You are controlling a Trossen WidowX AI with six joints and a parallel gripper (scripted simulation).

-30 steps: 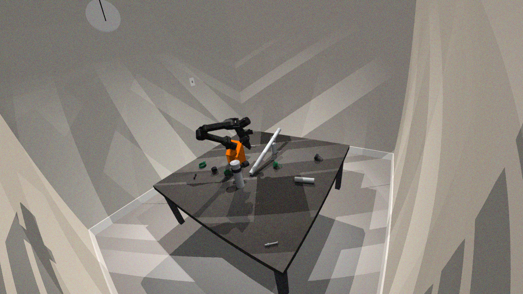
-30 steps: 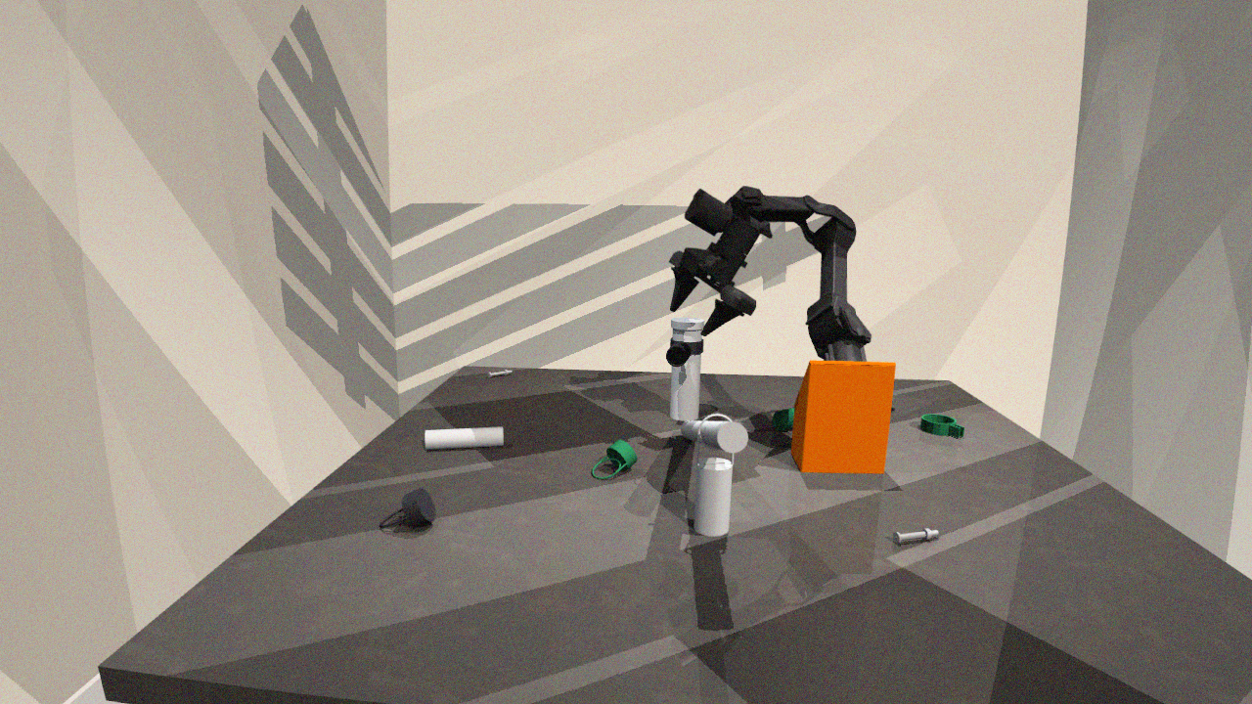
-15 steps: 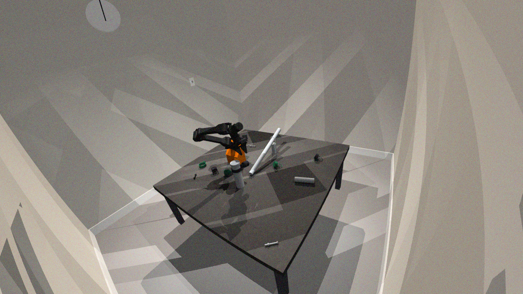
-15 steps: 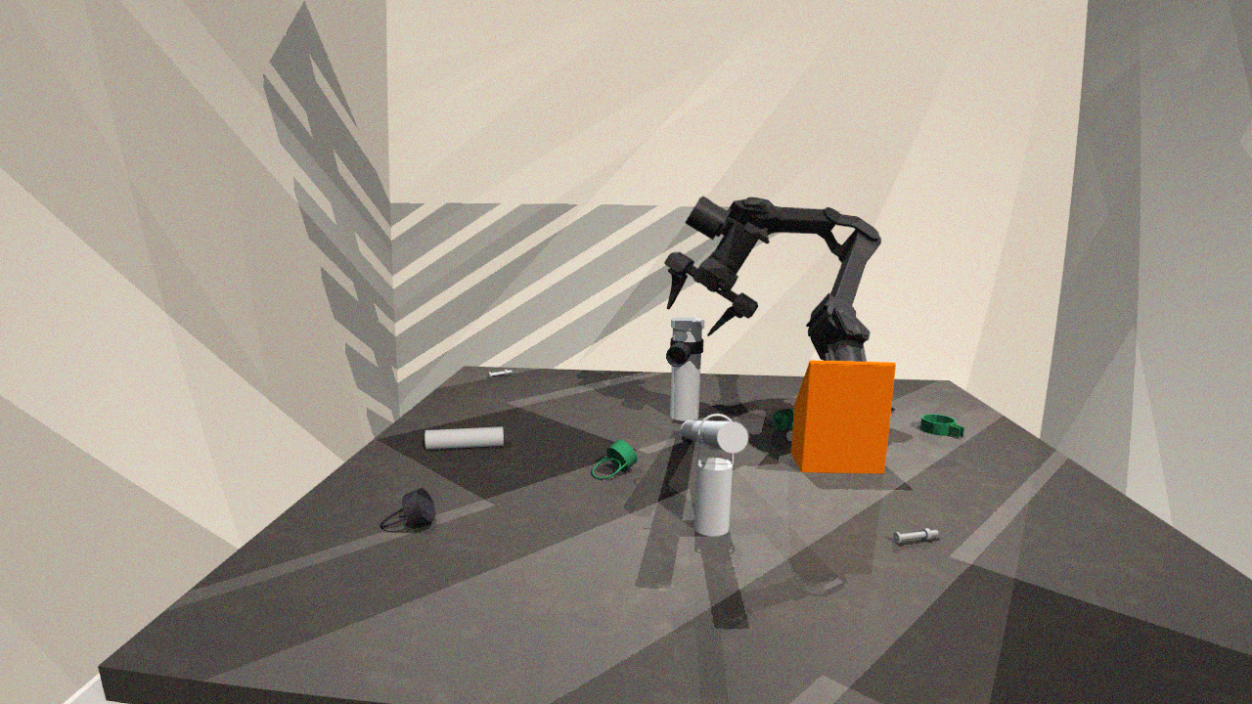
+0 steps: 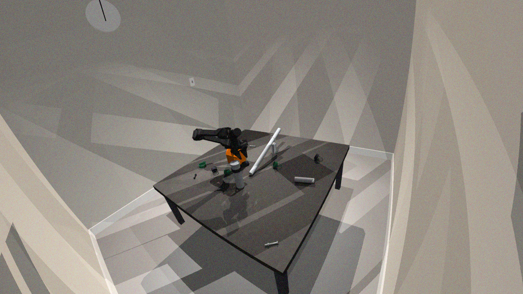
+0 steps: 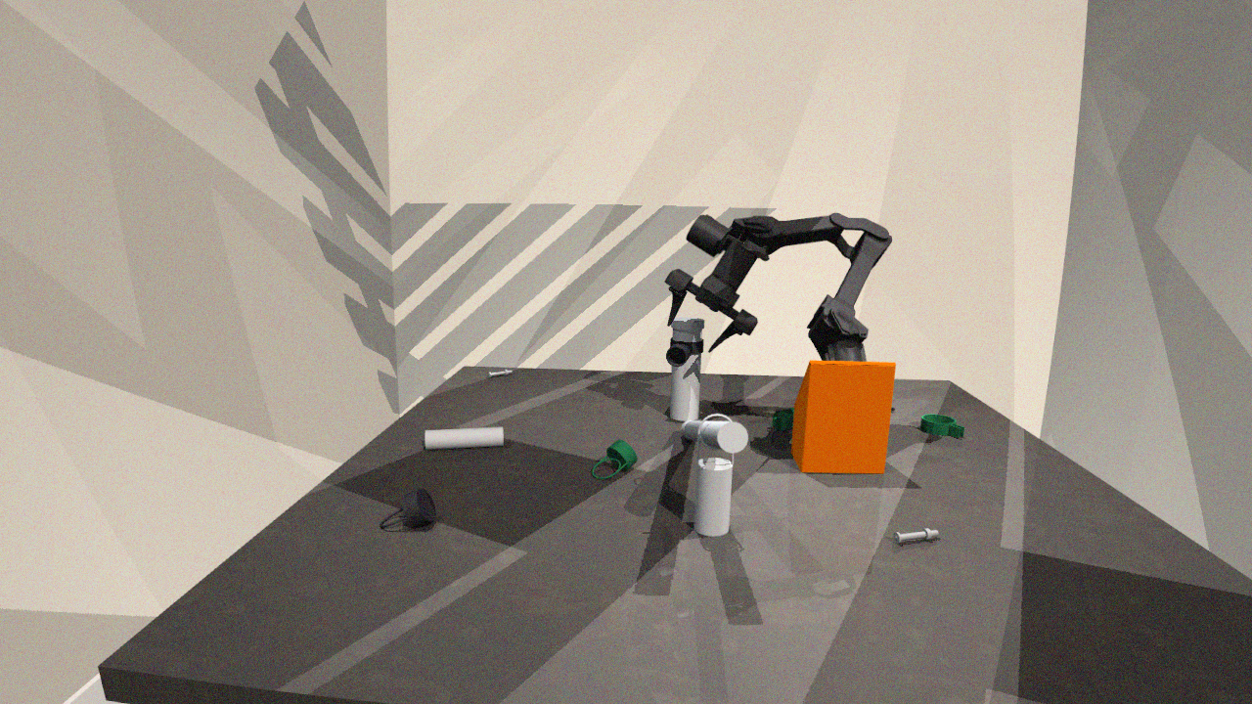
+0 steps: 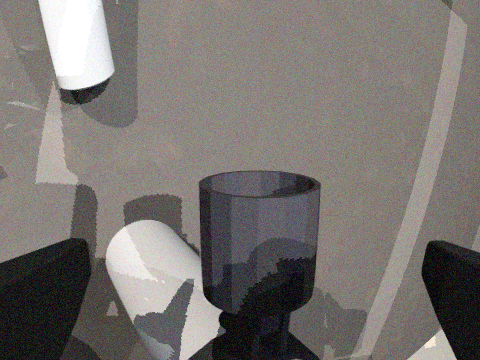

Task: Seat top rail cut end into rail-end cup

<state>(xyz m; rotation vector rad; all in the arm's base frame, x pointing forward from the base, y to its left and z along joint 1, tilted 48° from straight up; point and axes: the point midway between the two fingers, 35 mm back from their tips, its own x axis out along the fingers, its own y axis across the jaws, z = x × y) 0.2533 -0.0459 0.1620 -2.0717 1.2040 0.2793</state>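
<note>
Now: gripper tip 3 cm to the left of the dark rail-end cup, 3 cm above it and 2 cm short of it. Also, from my gripper tip: white tube (39 cm ahead, 17 cm below, 16 cm to the left); green band (52 cm behind, 17 cm below, 6 cm to the right); line post (42 cm to the left, 8 cm below, 5 cm behind).
</note>
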